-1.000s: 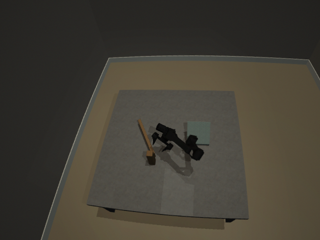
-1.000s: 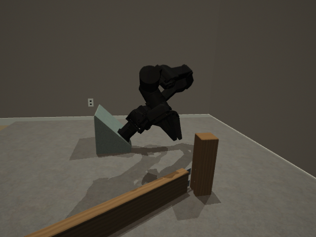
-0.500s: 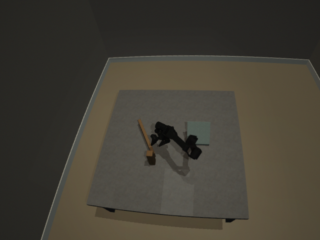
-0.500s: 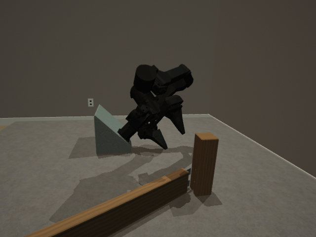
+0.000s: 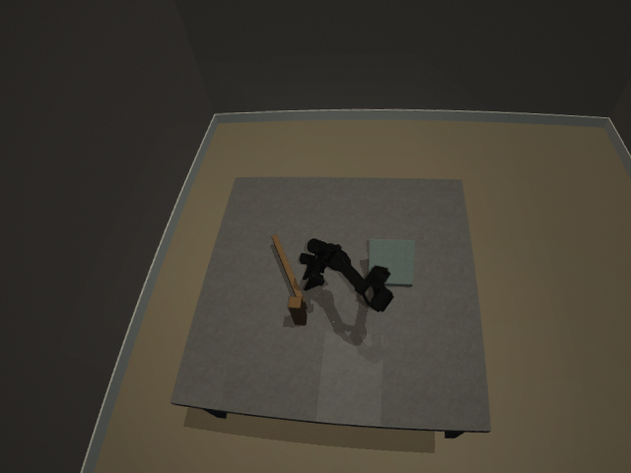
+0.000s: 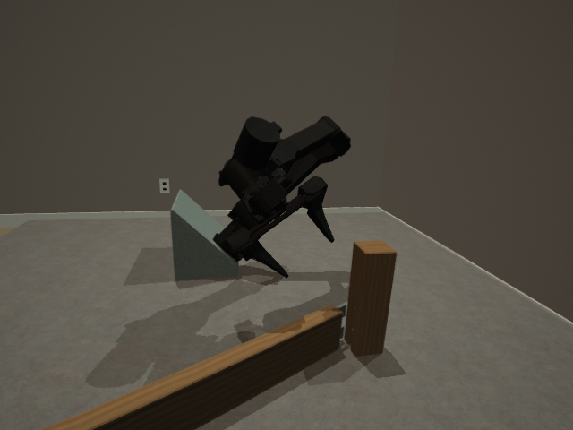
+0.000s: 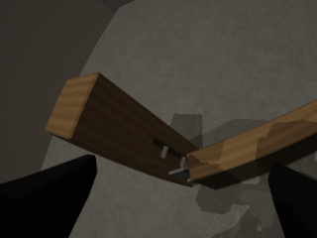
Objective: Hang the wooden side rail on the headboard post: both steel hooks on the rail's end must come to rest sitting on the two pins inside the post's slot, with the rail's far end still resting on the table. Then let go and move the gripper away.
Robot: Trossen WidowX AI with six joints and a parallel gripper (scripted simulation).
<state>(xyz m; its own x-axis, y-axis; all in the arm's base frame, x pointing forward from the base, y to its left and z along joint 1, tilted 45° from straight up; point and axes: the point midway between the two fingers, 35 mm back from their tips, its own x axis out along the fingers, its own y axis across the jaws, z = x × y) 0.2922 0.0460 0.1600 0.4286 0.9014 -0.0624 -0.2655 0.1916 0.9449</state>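
My gripper tip is now 1 cm short of the headboard post, 9 cm to the right of it and 7 cm above it.
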